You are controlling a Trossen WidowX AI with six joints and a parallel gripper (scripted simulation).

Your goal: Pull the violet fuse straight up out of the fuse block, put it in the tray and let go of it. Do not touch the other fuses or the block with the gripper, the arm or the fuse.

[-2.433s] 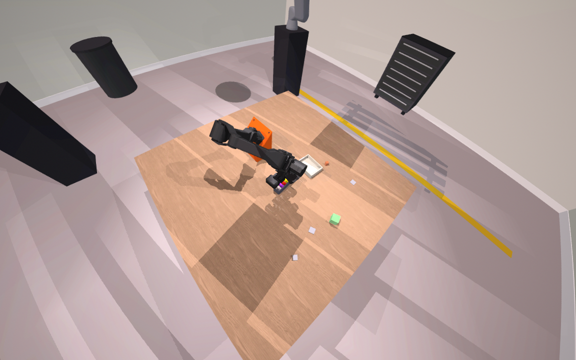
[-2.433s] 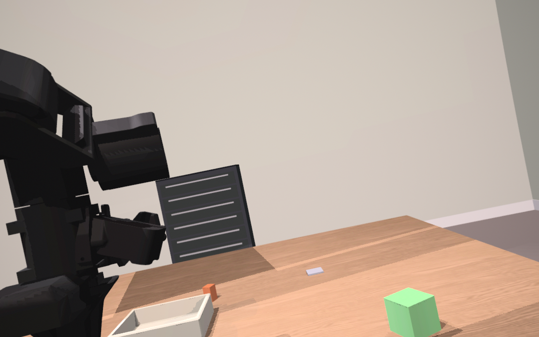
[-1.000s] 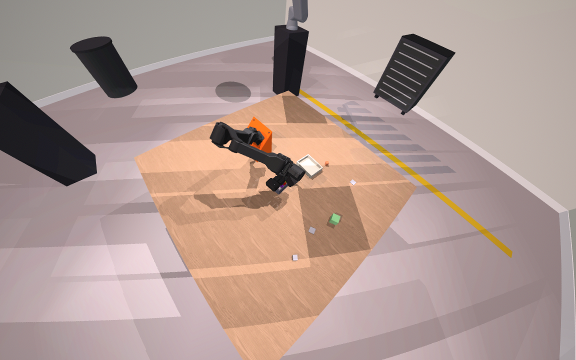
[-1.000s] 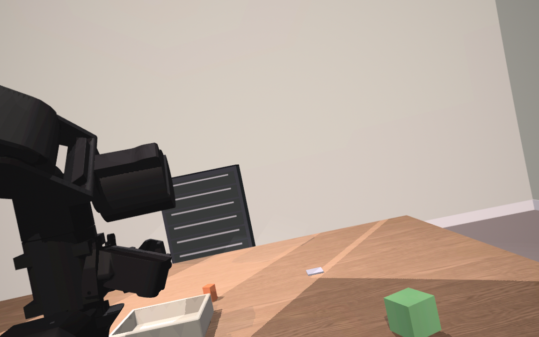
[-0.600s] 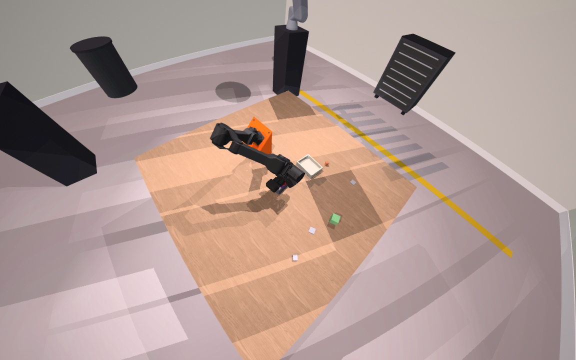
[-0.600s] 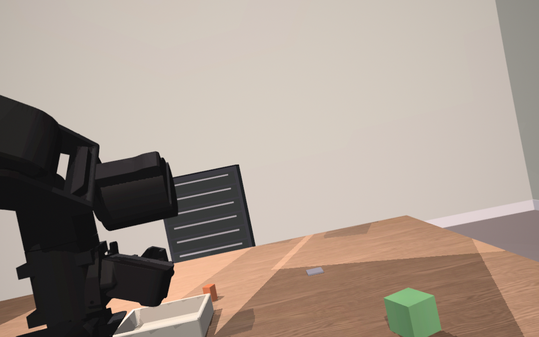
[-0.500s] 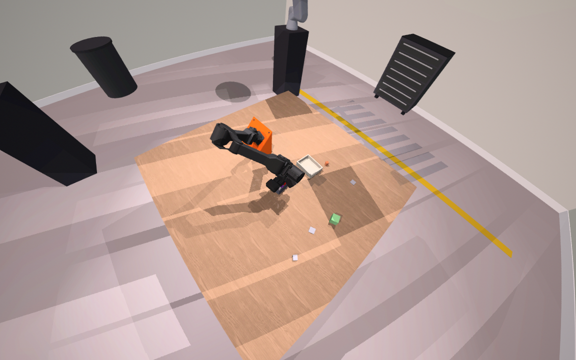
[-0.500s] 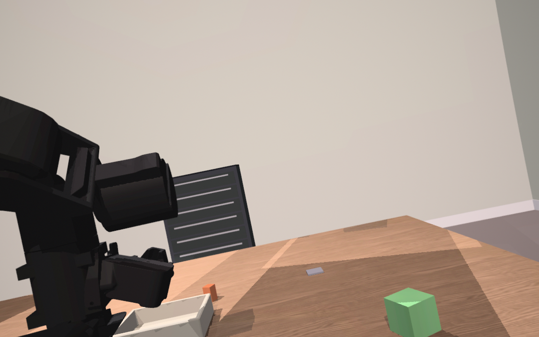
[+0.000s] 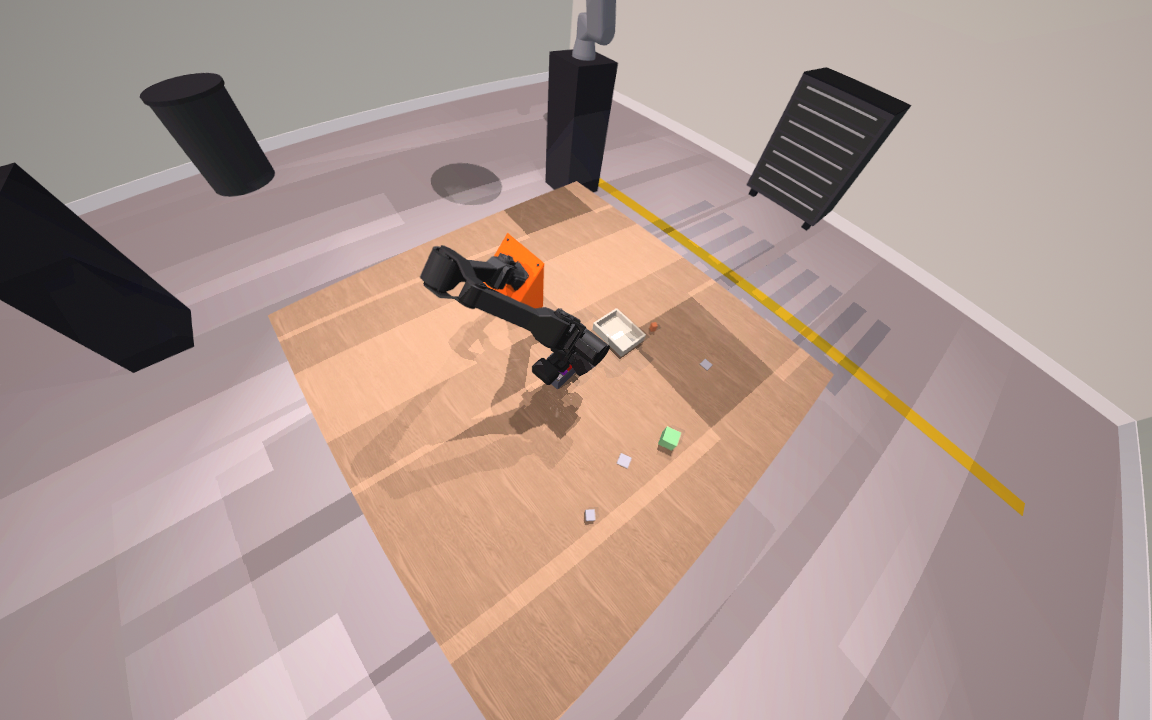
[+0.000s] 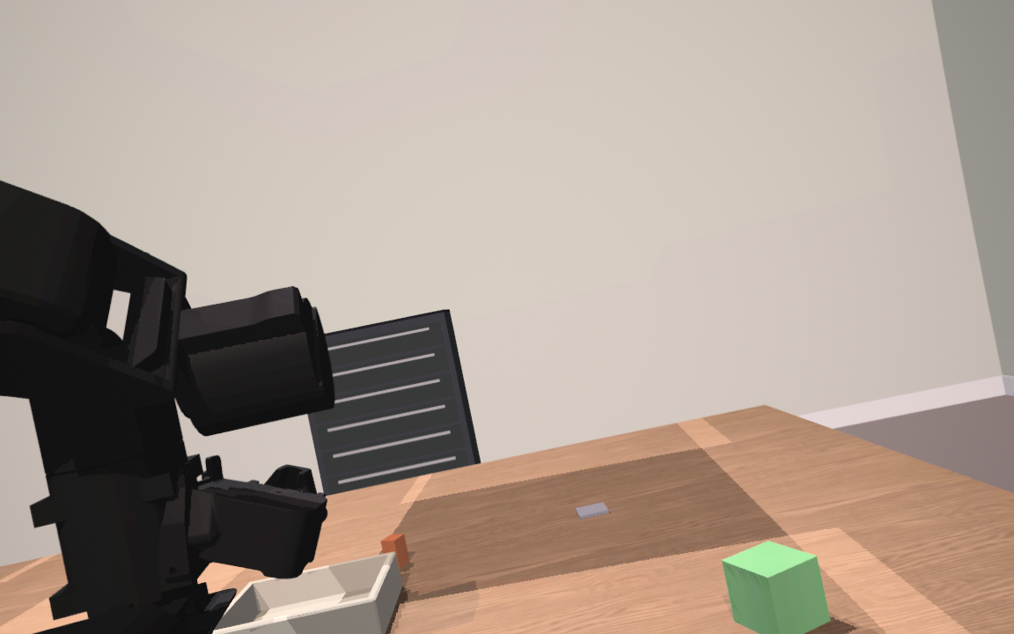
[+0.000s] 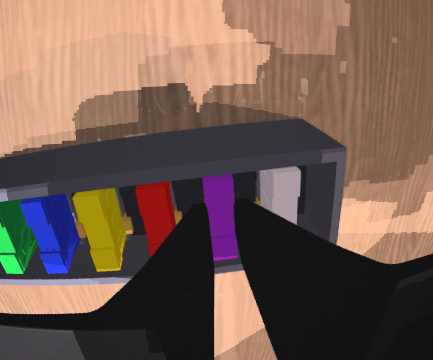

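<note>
Right now the red fuse is 20 mm to the left of my gripper tip, 10 mm below it and 10 mm behind it. From my gripper tip the other things lie so: violet fuse: 10 mm below; then yellow fuse: 40 mm to the left, 10 mm below, 10 mm behind; then white fuse: 20 mm to the right, 10 mm below.
</note>
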